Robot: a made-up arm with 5 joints. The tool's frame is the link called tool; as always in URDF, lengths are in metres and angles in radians.
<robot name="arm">
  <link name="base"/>
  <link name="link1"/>
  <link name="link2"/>
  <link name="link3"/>
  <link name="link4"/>
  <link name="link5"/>
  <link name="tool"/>
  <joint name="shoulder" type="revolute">
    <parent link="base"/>
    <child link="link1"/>
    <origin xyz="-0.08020 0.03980 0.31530" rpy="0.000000 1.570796 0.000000"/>
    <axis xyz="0 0 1"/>
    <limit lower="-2.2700" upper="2.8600" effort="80" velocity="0.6"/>
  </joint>
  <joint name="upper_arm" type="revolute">
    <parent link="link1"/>
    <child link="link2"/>
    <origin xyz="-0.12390 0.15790 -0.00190" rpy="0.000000 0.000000 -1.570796"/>
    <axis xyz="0 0 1"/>
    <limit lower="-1.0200" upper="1.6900" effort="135" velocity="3.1"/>
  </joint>
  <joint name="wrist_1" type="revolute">
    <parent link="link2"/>
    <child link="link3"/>
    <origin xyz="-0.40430 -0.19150 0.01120" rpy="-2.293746 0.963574 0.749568"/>
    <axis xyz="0 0 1"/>
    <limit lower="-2.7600" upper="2.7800" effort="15" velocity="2.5"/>
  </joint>
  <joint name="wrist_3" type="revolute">
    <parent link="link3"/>
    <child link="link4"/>
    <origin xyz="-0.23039 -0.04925 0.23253" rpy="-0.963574 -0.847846 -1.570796"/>
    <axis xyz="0 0 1"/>
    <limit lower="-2.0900" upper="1.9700" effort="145" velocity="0.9"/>
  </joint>
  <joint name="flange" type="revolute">
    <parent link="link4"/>
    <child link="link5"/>
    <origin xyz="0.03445 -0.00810 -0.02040" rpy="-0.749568 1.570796 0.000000"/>
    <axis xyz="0 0 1"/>
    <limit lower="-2.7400" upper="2.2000" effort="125" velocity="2.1"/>
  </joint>
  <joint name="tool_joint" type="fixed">
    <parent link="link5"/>
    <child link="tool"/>
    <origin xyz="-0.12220 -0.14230 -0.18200" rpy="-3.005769 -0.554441 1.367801"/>
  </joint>
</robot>
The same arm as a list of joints. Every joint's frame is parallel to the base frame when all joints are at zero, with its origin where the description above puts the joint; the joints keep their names.
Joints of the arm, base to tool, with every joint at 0 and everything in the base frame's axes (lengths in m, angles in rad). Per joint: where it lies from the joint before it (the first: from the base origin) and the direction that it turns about. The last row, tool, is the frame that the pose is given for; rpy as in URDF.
shoulder: axis +x xyz -0.0802 0.0398 0.3153
upper_arm: axis +x xyz -0.0019 0.1579 0.1239
wrist_1: axis -0.377501 0.908603 -0.178701 xyz 0.0112 0.4043 0.1915
wrist_3: axis -x xyz 0.1225 0.3075 0.0035
flange: axis -z xyz 0.0204 0.0294 -0.0197
tool: xyz -0.1222 0.1423 0.182 rpy 0.1358 0.5544 -1.3678
Joint limits (rad, base to tool): -2.27..2.86 -1.02..1.69 -2.76..2.78 -2.09..1.97 -2.74..2.2

